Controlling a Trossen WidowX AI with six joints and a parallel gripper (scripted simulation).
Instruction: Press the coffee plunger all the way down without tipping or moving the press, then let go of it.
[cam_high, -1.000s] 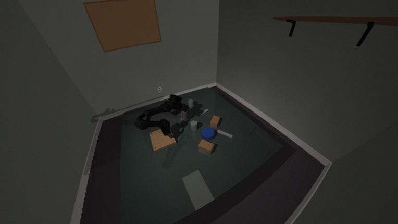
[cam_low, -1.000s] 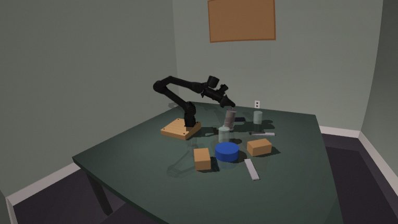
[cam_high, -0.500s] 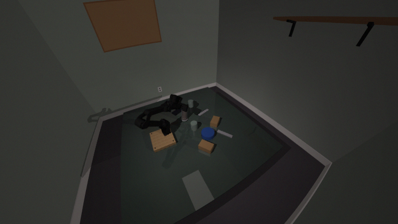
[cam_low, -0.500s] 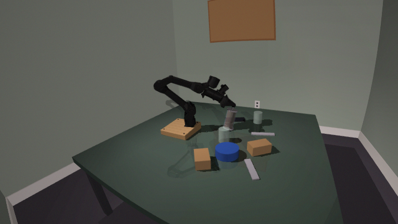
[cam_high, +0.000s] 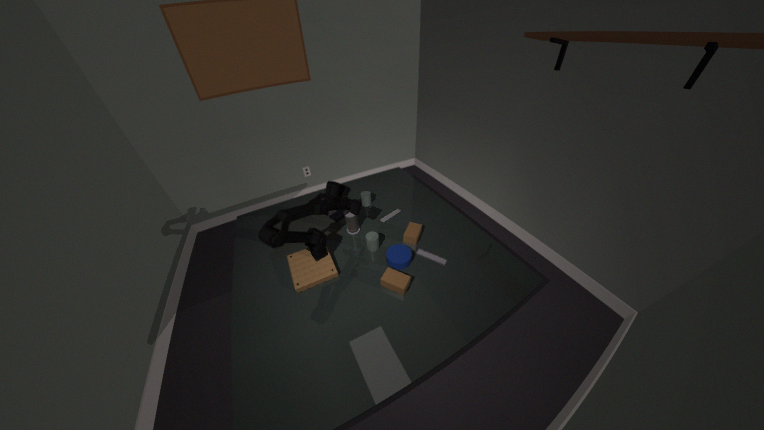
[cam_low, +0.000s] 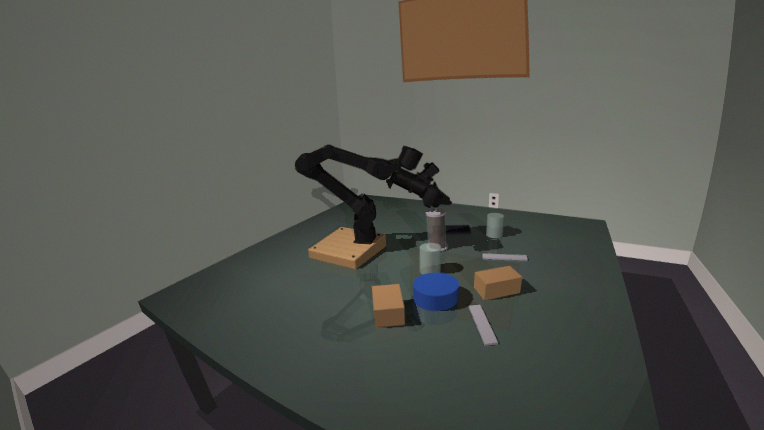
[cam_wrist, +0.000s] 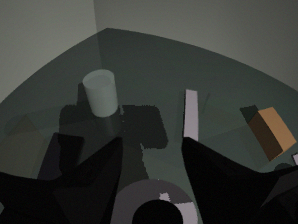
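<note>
Right now the coffee press is 30 mm behind my gripper tip, 10 mm to the left of it and 90 mm below it. Round my gripper tip: dark flat slab 10 mm behind, 160 mm to the left, 160 mm below; blue disc 10 mm ahead, 330 mm to the right, 150 mm below.
</note>
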